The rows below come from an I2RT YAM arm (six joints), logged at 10 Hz.
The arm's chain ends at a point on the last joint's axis. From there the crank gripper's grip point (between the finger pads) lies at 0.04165 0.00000 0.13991 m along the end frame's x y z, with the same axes.
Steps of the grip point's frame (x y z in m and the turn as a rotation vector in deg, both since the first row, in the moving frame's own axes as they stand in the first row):
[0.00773 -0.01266 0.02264 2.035 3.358 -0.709]
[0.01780 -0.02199 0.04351 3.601 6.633 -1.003]
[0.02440 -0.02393 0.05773 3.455 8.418 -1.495]
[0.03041 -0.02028 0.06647 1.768 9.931 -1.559]
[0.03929 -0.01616 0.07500 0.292 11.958 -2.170]
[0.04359 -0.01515 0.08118 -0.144 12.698 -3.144]
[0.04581 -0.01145 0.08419 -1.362 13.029 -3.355]
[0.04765 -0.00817 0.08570 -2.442 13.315 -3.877]
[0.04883 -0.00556 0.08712 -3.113 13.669 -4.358]
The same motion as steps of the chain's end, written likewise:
[-0.00036 -0.00717 0.02542 2.035 3.358 -0.709]
[0.00201 -0.01251 0.04955 3.601 6.633 -1.003]
[0.00451 -0.01436 0.06562 3.455 8.418 -1.495]
[0.00699 -0.01464 0.07583 1.768 9.931 -1.559]
[0.01126 -0.01336 0.08667 0.292 11.958 -2.170]
[0.01392 -0.01237 0.09375 -0.144 12.698 -3.144]
[0.01534 -0.01129 0.09718 -1.362 13.029 -3.355]
[0.01648 -0.00998 0.09911 -2.442 13.315 -3.877]
[0.01683 -0.00841 0.10103 -3.113 13.669 -4.358]

